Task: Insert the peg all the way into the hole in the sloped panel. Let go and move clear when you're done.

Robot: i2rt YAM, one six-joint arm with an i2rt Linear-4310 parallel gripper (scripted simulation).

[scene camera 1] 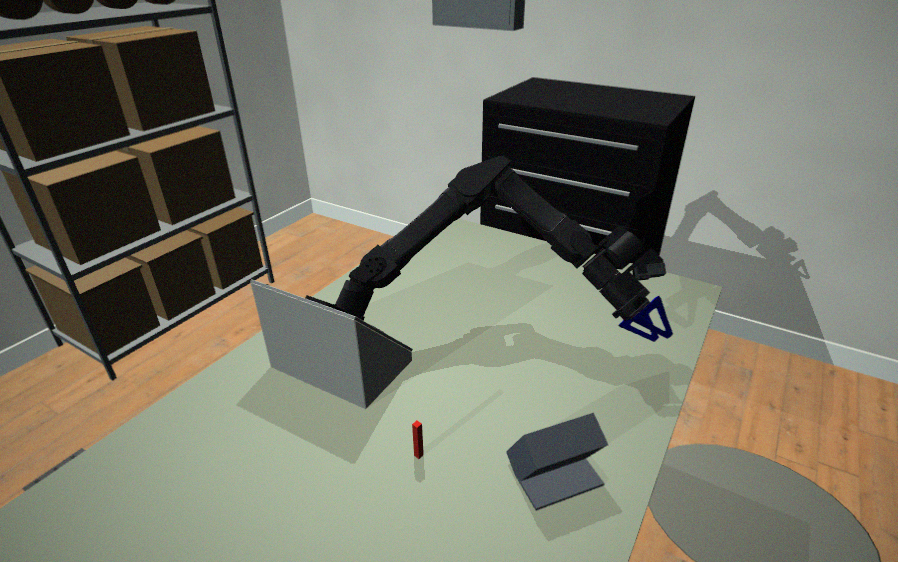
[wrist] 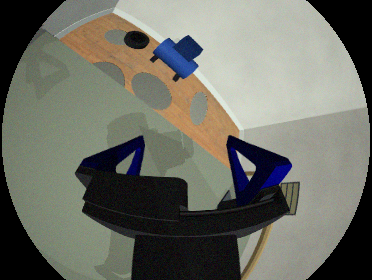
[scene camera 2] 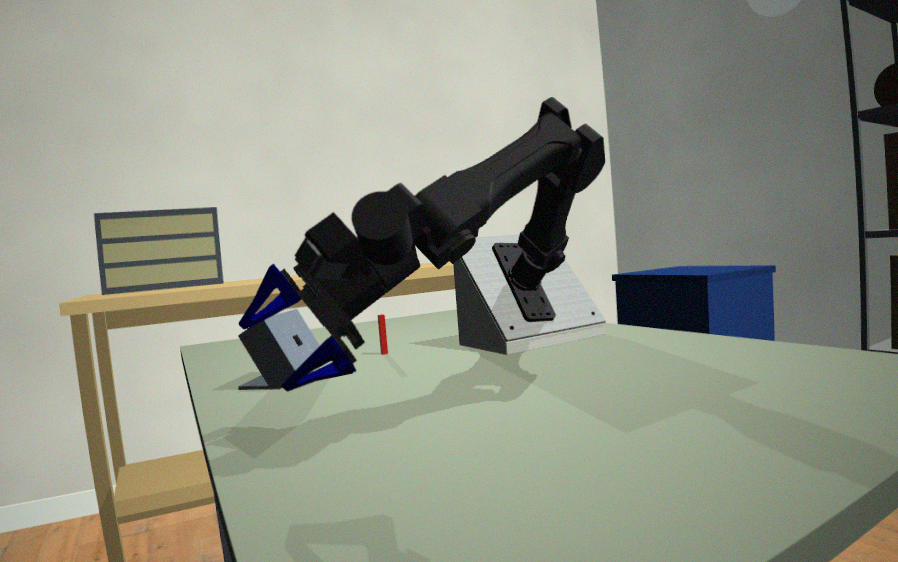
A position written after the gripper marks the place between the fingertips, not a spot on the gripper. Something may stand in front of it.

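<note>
Scene camera 2 shows the gripper point(scene camera 2: 261, 356). In scene camera 1 you'd see the gripper point(scene camera 1: 663, 338), and the wrist view has the gripper point(wrist: 185, 140) as well.
</note>
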